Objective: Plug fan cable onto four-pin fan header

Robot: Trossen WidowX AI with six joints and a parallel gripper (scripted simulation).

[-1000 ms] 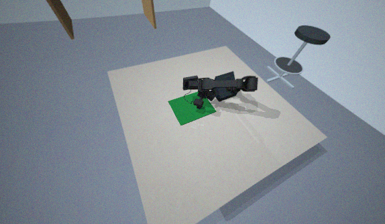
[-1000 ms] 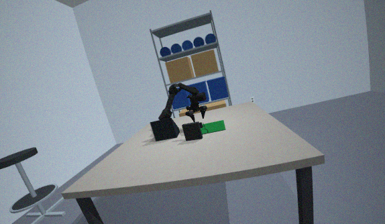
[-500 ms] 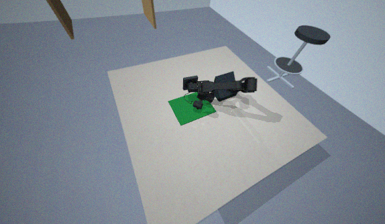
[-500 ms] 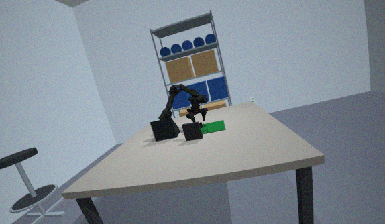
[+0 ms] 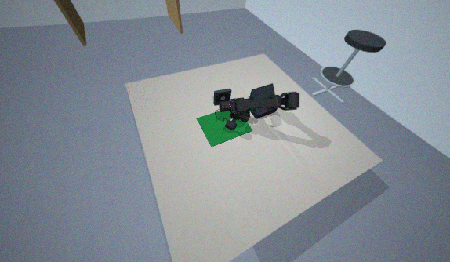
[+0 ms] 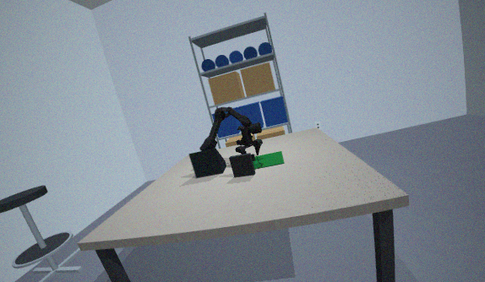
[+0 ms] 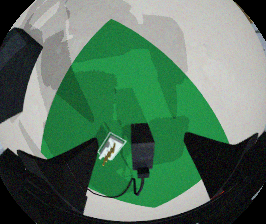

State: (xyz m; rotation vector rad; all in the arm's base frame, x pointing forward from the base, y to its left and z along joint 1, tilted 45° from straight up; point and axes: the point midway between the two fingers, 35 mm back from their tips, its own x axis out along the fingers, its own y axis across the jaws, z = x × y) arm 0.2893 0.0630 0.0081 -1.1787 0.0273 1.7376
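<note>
The green board is 4 cm to the right of my gripper tip, 4 cm below it and 4 cm ahead of it. From my gripper tip the other things lie so: black fan (22 cm to the right, 4 cm above, 2 cm behind); then black plug (right at my gripper tip).
</note>
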